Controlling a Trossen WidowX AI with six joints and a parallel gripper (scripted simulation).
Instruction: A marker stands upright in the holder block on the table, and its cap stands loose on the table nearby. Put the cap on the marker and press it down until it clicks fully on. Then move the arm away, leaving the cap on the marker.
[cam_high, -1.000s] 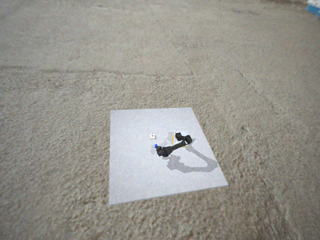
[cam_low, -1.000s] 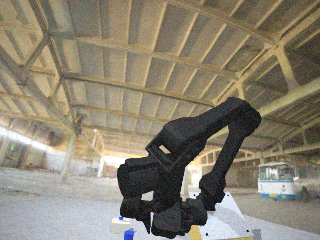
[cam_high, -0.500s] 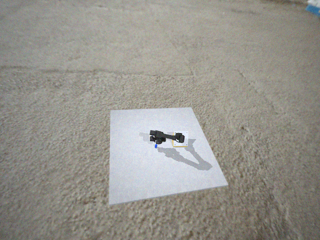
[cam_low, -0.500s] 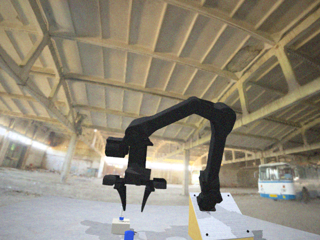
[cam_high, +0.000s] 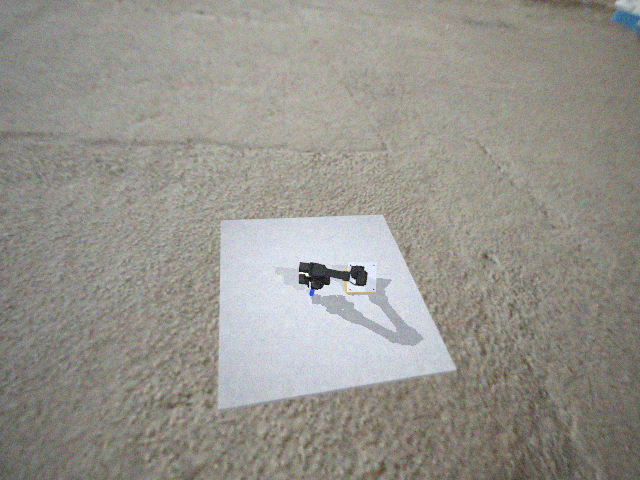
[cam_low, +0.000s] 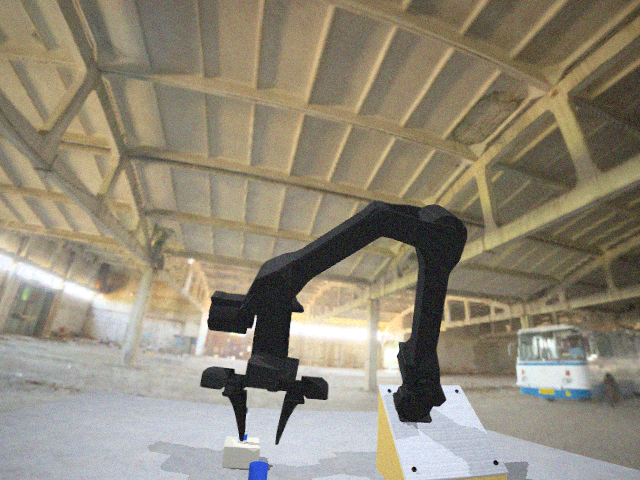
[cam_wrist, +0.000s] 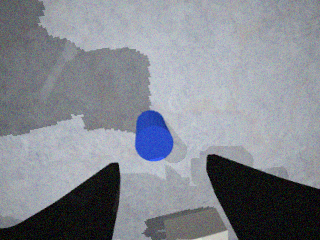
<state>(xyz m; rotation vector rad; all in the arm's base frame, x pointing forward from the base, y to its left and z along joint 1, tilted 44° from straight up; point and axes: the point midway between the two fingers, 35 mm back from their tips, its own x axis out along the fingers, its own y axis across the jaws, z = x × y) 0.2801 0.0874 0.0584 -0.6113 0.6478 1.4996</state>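
My gripper tip is now 60 mm above the blue cap. From my gripper tip the other things lie so: beige holder block: 150 mm to the right, 60 mm below, 40 mm ahead.
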